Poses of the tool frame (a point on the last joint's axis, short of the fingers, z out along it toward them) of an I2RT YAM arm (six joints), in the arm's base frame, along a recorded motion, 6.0 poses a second.
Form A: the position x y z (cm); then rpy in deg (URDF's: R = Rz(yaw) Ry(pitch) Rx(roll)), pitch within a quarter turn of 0, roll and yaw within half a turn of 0.
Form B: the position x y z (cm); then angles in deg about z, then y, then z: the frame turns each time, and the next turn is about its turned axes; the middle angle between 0 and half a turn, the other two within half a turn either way. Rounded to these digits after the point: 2 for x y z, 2 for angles.
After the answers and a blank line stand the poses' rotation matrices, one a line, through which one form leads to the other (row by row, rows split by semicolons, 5 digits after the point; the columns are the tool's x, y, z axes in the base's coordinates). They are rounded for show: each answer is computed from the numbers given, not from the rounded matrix.
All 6 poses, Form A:
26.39, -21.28, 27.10, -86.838, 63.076, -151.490
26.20, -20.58, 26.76, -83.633, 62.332, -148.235
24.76, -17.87, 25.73, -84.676, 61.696, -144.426
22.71, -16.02, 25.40, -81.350, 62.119, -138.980
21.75, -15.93, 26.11, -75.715, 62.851, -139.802
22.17, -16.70, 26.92, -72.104, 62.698, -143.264
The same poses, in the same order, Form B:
26.39, -21.28, 27.10, -64.31, 88.57, -26.89
26.20, -20.58, 26.76, -63.88, 87.05, -27.52
24.76, -17.87, 25.73, -59.12, 87.48, -28.20
22.71, -16.02, 25.40, -56.64, 85.97, -27.61
21.75, -15.93, 26.11, -62.57, 83.54, -26.43
22.17, -16.70, 26.92, -69.27, 81.90, -26.16

-0.39790 0.80862 0.43337; -0.21613 0.37646 -0.90087; -0.89161 -0.45212 0.02498
-0.39479 0.80673 0.43968; -0.24445 0.36908 -0.89667; -0.88565 -0.46148 0.05149
-0.38566 0.76701 0.51280; -0.27584 0.43452 -0.85738; -0.88044 -0.47210 0.04400
-0.35282 0.75803 0.54856; -0.30692 0.46007 -0.83315; -0.88392 -0.46232 0.07033
-0.34854 0.81791 0.45777; -0.29451 0.36809 -0.88191; -0.88982 -0.44220 0.11259
-0.36759 0.86147 0.35036; -0.27435 0.25952 -0.92595; -0.88860 -0.43649 0.14095

